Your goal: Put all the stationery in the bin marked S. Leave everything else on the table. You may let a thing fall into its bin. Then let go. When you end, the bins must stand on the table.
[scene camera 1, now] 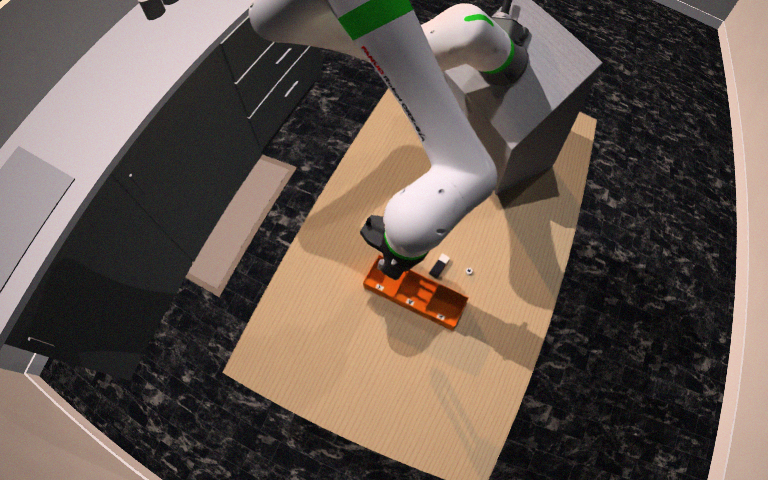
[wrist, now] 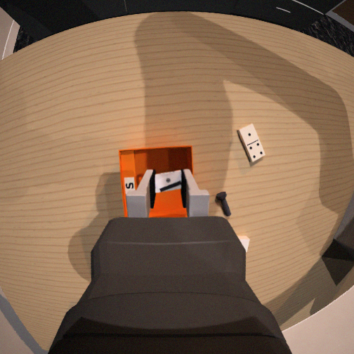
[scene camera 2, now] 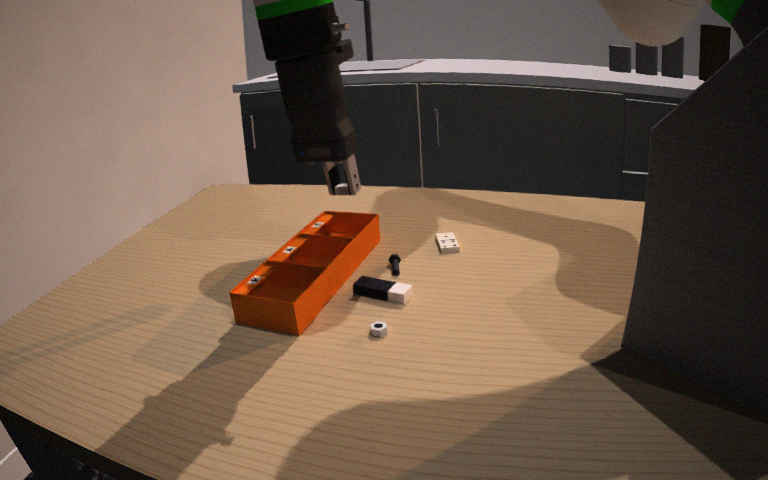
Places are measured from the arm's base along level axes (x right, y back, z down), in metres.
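Where they show: gripper, fingertip midpoint: (scene camera 1: 384, 264) (scene camera 2: 345, 191); arm's base at its link origin: (scene camera 1: 502, 60).
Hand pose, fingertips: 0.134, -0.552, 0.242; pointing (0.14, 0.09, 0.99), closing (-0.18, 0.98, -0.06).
Observation:
Each offset is from my fingertips to the top centre of the thing, as dx, dy, dz. "spot": to the spot under its first point.
My gripper (scene camera 2: 343, 189) (wrist: 167, 180) is shut on a small pale-grey pencil sharpener @(+0.000, +0.000, -0.008) (wrist: 168, 182) (scene camera 2: 341, 189) with a dark blade and a screw. It holds the sharpener in the air; in the wrist view this is over the orange bin marked S (wrist: 130, 162) (scene camera 2: 371, 227) (scene camera 1: 370, 283), the end compartment of a row of three. The arm hides part of this bin in scene camera 1. An eraser with a black sleeve and white end @(spot: -0.126, +0.068, +0.069) (scene camera 1: 440, 266) (scene camera 2: 373, 288) lies on the table beside the row; its white end (wrist: 245, 243) shows in the wrist view.
A dark bolt @(-0.059, +0.074, +0.069) (scene camera 2: 395, 264) (wrist: 224, 203) lies beside the row. A white domino @(+0.020, +0.132, +0.075) (scene camera 2: 447, 242) (wrist: 251, 143) lies beyond it. A pale hex nut @(-0.202, +0.083, +0.074) (scene camera 1: 468, 271) (scene camera 2: 378, 330) lies past the eraser. The other two orange bins @(spot: -0.215, -0.035, +0.063) (scene camera 2: 266, 314) stand upright on the table, joined to bin S.

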